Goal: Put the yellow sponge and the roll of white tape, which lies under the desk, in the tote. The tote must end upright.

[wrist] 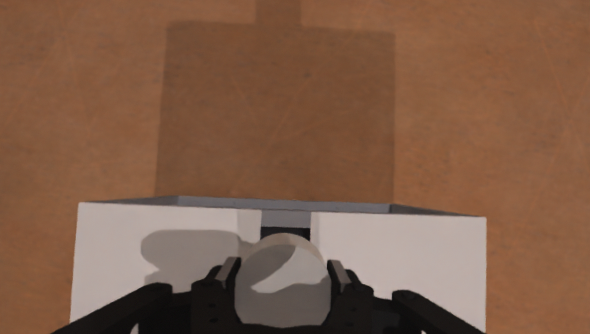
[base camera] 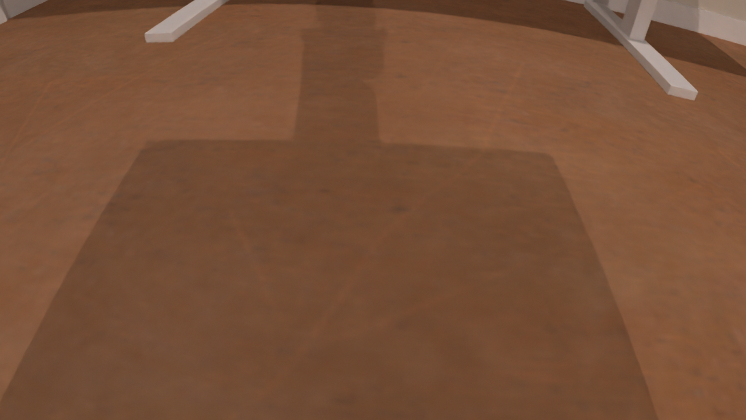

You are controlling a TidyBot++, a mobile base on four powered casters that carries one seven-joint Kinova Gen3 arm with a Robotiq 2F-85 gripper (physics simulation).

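Frame: origin at the arm's base, x back, y left, z down, level; metres.
Seen in the pictures: gripper, fingertip midpoint: [wrist: 283, 275].
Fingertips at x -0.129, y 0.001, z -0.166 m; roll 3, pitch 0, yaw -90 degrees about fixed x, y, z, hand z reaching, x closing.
Note:
A point is followed by its place in that frame.
My gripper [wrist: 283, 275] @(z -0.166, x -0.129, y 0.001 m) is shut on the roll of white tape [wrist: 283, 302] @(z -0.186, x -0.122, y 0.001 m), at the bottom middle of the wrist view. The roll's round, pale face points up at the camera, between the two black fingers. The gripper holds it over the white top of the robot's base [wrist: 415, 260] @(z 0.014, x -0.096, y -0.160 m). A shadow lies on that top to the left of the roll. The roll's underside is hidden. The yellow sponge and the tote do not show in either view, and the gripper does not show in the base camera view.
In the base camera view, one white desk foot [base camera: 182, 21] stands at the back left and another white desk foot [base camera: 655, 63] at the back right. A pale wall base [base camera: 723, 26] @(z 0.346, x -1.554, y -1.395 m) runs behind. A broad shadow lies on the brown floor [base camera: 678, 219] @(z 0.396, x -0.475, y -0.449 m) [wrist: 490, 115] @(z 0.397, x -0.393, y -0.544 m) in front of the base.

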